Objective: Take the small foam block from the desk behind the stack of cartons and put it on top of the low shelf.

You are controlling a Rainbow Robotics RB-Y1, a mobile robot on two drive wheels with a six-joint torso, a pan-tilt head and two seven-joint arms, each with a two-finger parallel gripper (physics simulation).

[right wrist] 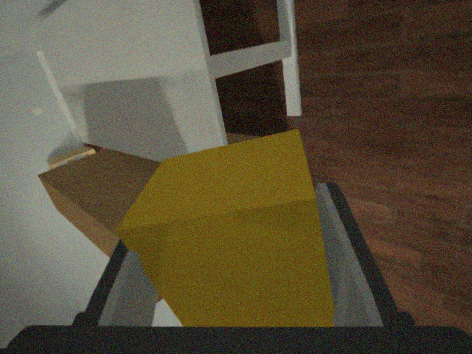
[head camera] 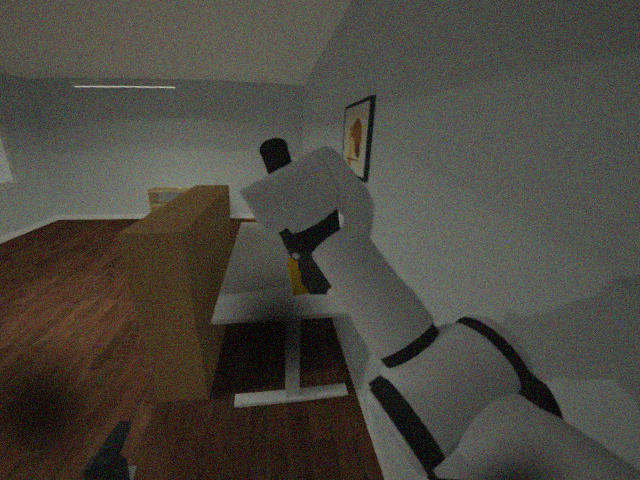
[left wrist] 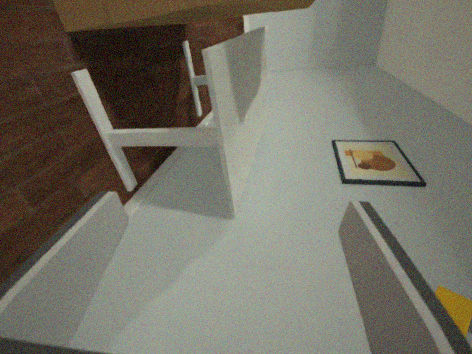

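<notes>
Visible to me: my right gripper (head camera: pixel 322 275), (right wrist: pixel 240 199); my left gripper (left wrist: pixel 229 211); a stack of brown cartons (head camera: pixel 176 257), (right wrist: pixel 94 193); a yellow foam block (right wrist: pixel 230 236).
</notes>
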